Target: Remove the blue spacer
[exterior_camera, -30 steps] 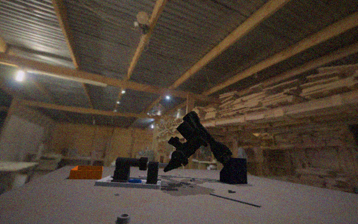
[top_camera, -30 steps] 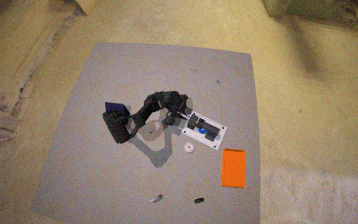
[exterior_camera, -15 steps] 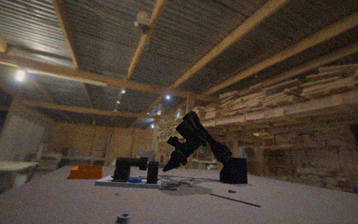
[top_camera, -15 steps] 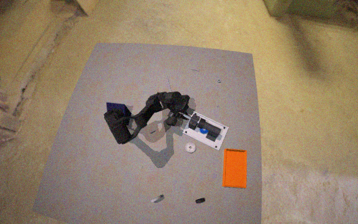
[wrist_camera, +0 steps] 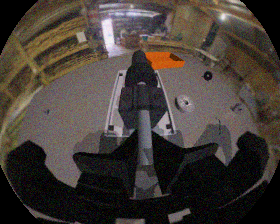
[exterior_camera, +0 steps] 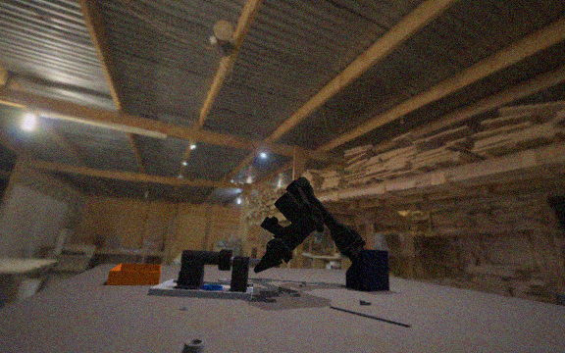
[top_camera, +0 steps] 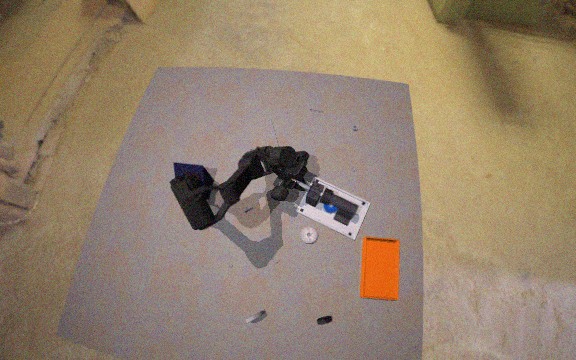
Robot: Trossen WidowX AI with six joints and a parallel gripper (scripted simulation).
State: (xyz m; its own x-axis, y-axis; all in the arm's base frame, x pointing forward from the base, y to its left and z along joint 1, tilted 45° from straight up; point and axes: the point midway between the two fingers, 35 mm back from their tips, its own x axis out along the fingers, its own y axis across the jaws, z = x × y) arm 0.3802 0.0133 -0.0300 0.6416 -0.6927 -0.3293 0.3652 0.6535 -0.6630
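Right now the shaft is 5 cm ahead of my gripper tip, 2 cm to the right of it and 3 cm above it. The rest, counted from my gripper tip: blue spacer (10 cm ahead, 4 cm to the right, 4 cm below); grey cylinder (12 cm behind, 44 cm to the right, 2 cm below); orange tray (28 cm ahead, 25 cm to the right, 4 cm below).
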